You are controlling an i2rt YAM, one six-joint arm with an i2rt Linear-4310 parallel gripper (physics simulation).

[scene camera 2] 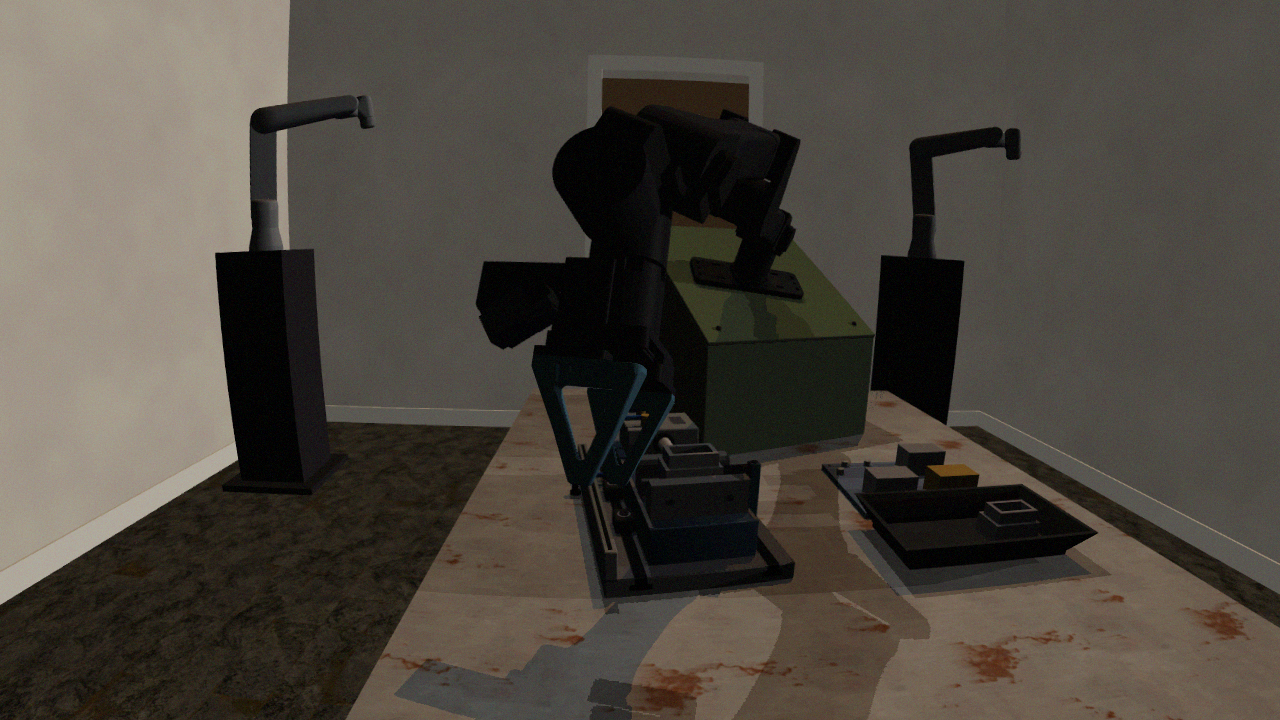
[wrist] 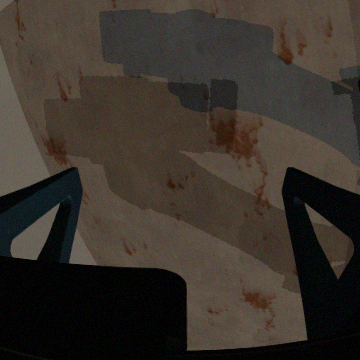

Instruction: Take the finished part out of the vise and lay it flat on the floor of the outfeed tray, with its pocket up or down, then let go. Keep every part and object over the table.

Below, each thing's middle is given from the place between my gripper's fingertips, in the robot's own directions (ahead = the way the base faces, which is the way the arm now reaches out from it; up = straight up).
My hand is 260 mm past the dark blue vise body [scene camera 2: 680, 540], 90 mm to the right of it and 120 mm above it.
